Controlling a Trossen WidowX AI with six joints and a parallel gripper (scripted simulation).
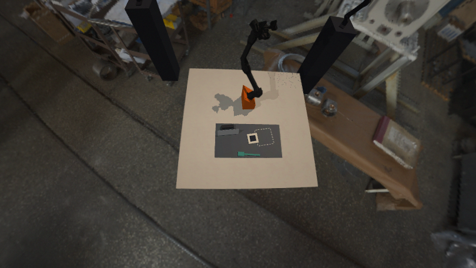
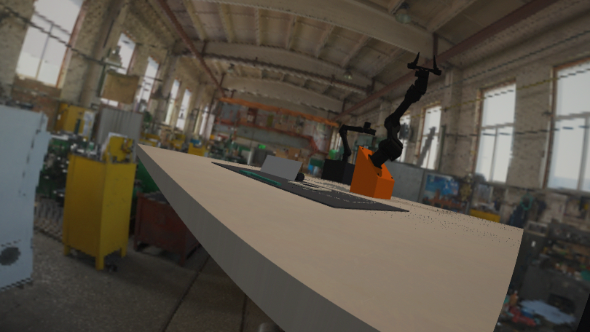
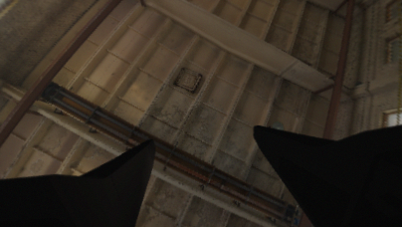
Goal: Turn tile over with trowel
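Now: the dark mat 62 cm ahead of my gripper tip, 8 cm to the right of it and 80 cm below it. Also, from my gripper tip: tile (60 cm ahead, 4 cm to the right, 77 cm below).
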